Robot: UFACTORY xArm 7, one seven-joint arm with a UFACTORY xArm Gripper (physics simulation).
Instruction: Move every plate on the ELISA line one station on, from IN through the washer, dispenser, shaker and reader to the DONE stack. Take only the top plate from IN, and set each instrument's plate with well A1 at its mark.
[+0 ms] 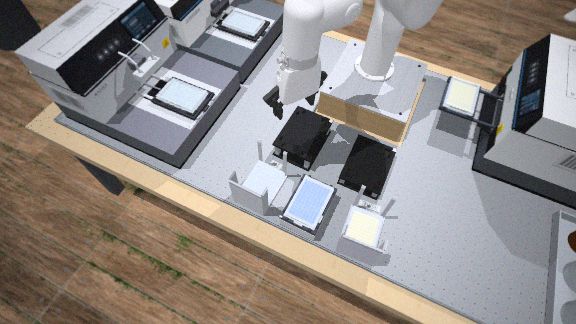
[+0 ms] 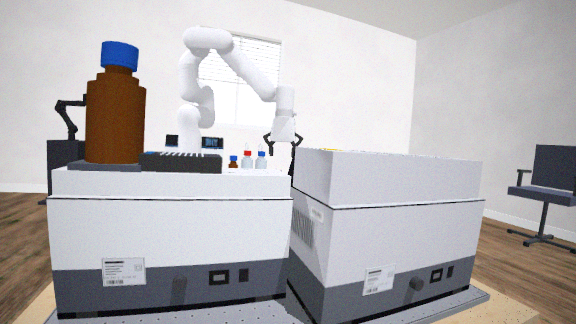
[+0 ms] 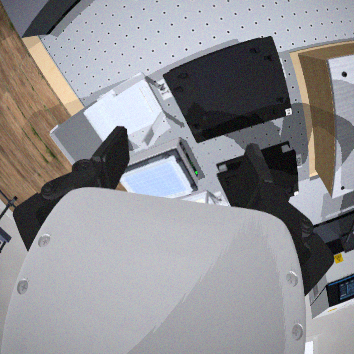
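Seen in the pictures: gripper, fingertip midpoint: (image 1: 293, 108) (image 2: 281, 156) (image 3: 184, 149); arm's base, link origin: (image 1: 373, 68).
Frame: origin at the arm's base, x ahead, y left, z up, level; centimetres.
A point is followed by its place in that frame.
Note:
My gripper (image 1: 295, 106) {x 38.0, y -7.7, z 12.3 cm} (image 2: 284, 149) {x 38.0, y -7.7, z 12.3 cm} (image 3: 184, 149) {x 38.0, y -7.7, z 12.3 cm} is open and empty, high above the bench, near the left black stand. A pale plate (image 1: 264, 176) {x 50.3, y -8.9, z -5.3 cm} (image 3: 124, 112) {x 51.5, y -8.4, z -6.3 cm} sits in the front-left rack. A pale plate (image 1: 182, 95) {x 43.9, y -42.4, z 1.4 cm} lies on the carrier of the left instrument, and another pale plate (image 1: 243, 25) {x 8.4, y -46.1, z 1.8 cm} on the instrument behind it. A blue plate (image 1: 310, 202) {x 51.4, y 6.4, z -2.4 cm} (image 3: 160, 177) {x 49.1, y 4.8, z -2.4 cm} lies on the low front-middle unit. A yellow plate (image 1: 462, 96) {x -0.7, y 27.9, z 3.0 cm} lies on the right instrument's extended carrier. Another yellow plate (image 1: 364, 227) {x 47.7, y 21.3, z -7.1 cm} sits in the front-right rack. The A1 marks are too small to read.
Two black stands, the left one (image 1: 304, 132) {x 32.9, y -6.5, z -2.7 cm} (image 3: 230, 90) {x 33.0, y -7.0, z -2.7 cm} and the right one (image 1: 369, 162) {x 30.4, y 13.9, z -4.7 cm} (image 3: 280, 175) {x 26.3, y 12.2, z -4.7 cm}, lie between the racks and the arm's base box (image 1: 360, 120) {x 16.7, y 4.8, z -6.3 cm}. Large instruments flank the bench. A brown bottle (image 2: 115, 120) {x -0.3, y -70.2, z 20.6 cm} stands on an instrument. A grey tray (image 1: 554, 260) {x 29.6, y 65.8, z -6.6 cm} is at far right.

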